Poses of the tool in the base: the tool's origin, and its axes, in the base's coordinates. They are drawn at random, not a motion.
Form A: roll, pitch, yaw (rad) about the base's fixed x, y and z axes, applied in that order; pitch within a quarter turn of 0, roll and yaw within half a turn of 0; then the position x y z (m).
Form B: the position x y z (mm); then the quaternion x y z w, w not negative. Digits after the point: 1 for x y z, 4 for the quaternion.
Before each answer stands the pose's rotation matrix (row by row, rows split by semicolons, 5 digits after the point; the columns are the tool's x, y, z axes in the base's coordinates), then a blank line. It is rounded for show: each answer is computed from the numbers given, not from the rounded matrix.
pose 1, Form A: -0.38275, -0.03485, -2.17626, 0.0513, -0.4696, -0.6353
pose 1, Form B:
-0.56880 0.75534 0.32548; -0.82174 -0.53866 -0.18598; 0.03484 -0.37325 0.92708

51.3, -469.6, -635.3, -0.1034, 0.1605, -0.8710, 0.4527
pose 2, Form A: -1.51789, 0.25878, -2.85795, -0.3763, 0.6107, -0.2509
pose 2, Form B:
-0.92808 0.26013 0.26647; -0.27054 0.02075 -0.96249; -0.25590 -0.96535 0.05112

-376.3, 610.7, -250.9, -0.0038, 0.6888, -0.6997, 0.1896
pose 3, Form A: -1.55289, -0.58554, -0.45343, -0.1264, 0.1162, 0.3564
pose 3, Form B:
0.74920 0.50457 0.42909; -0.36508 -0.22595 0.90314; 0.55265 -0.83328 0.01492

-126.4, 116.2, 356.4, -0.7000, -0.0498, -0.3506, 0.6201
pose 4, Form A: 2.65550, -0.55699, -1.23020, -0.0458, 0.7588, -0.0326
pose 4, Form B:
0.28356 -0.91587 -0.28420; -0.80009 -0.06258 -0.59661; 0.52863 0.39656 -0.75052

-45.8, 758.8, -32.6, 0.7240, -0.5925, 0.0844, 0.3429
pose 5, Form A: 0.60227, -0.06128, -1.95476, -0.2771, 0.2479, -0.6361
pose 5, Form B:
-0.37390 0.77705 -0.50636; -0.92545 -0.27652 0.25901; 0.06124 0.56545 0.82250

-277.1, 247.9, -636.1, 0.1415, -0.2621, -0.7863, 0.5413
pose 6, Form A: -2.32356, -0.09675, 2.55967, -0.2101, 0.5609, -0.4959
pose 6, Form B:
-0.83150 0.31687 -0.45629; 0.54706 0.60988 -0.57338; 0.09660 -0.72639 -0.68046

-210.1, 560.9, -495.9, -0.2445, -0.8834, 0.3678, 0.1565
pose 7, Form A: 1.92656, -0.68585, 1.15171, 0.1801, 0.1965, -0.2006
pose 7, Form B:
0.31491 0.07658 0.94603; 0.70691 -0.68403 -0.17994; 0.63333 0.72542 -0.26955

180.1, 196.5, -200.6, 0.7531, 0.2601, 0.5243, 0.3006
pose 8, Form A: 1.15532, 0.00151, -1.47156, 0.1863, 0.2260, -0.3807
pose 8, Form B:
0.09907 0.40178 -0.91036; -0.99508 0.03861 -0.09125; -0.00151 0.91492 0.40363

186.3, 226.0, -380.7, 0.4052, -0.3660, -0.5626, 0.6207
